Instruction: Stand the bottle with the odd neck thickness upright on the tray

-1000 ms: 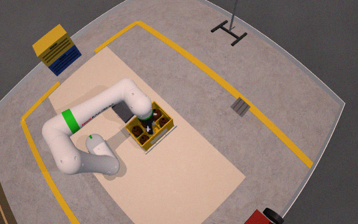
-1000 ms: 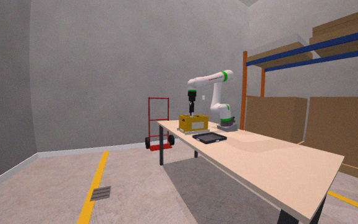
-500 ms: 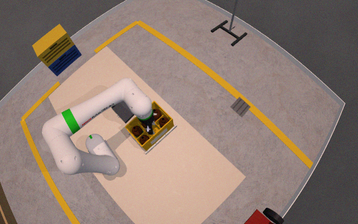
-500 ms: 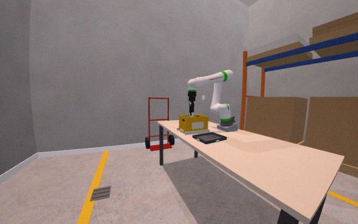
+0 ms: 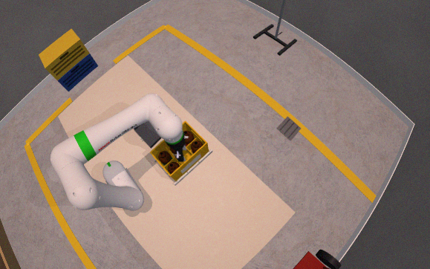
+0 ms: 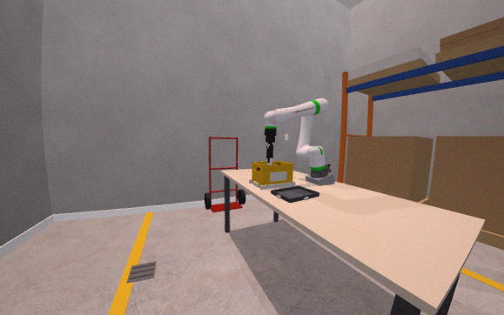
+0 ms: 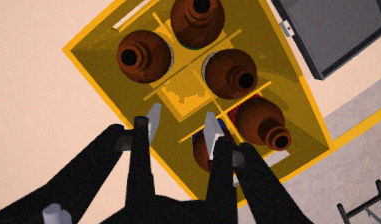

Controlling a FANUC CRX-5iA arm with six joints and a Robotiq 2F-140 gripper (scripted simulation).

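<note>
Right now the yellow crate is 90 mm below my hand, 40 mm to the left of it and 10 mm ahead of it. Round my hand: dark tray 330 mm to the left, 160 mm below, 40 mm ahead; then brown bottle 80 mm to the left, 80 mm below, 10 mm ahead.
</note>
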